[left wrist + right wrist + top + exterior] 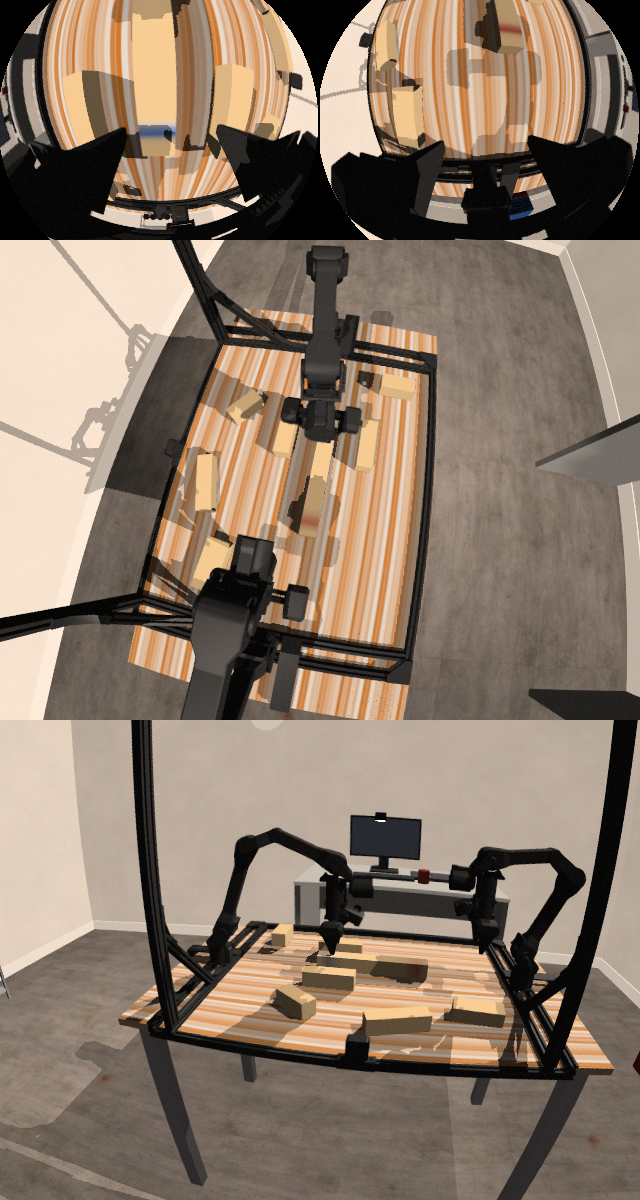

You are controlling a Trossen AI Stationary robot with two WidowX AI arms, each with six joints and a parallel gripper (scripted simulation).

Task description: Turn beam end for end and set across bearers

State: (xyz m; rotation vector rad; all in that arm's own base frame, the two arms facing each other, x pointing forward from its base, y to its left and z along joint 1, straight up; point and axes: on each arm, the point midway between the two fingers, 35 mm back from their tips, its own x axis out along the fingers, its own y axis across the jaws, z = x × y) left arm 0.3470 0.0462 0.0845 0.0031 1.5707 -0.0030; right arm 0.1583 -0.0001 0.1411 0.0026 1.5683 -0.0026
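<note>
Right now my left hand is 20 mm short of the beam, 110 mm to the left of it and 80 mm above it.
</note>
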